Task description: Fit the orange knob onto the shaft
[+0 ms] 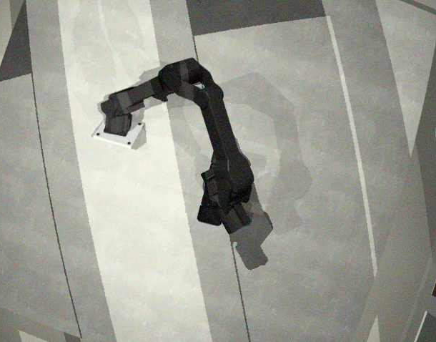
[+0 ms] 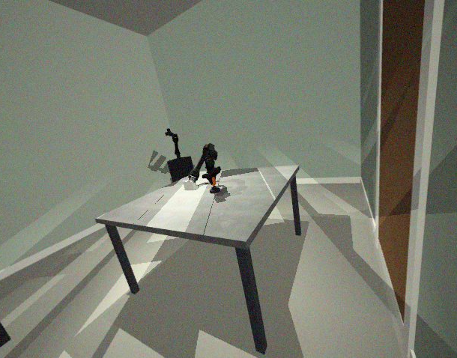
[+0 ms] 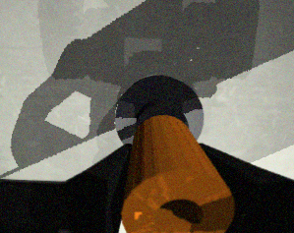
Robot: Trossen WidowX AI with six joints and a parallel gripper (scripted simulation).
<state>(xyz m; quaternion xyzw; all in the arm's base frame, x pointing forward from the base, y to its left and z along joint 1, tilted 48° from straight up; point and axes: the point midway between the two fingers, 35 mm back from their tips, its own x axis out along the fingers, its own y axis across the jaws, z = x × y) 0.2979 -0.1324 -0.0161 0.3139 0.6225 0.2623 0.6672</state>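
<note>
Now: the orange knob 2 cm above my gripper tip. From my gripper tip the other things lie so: dark pedestal: 4 cm below.
</note>
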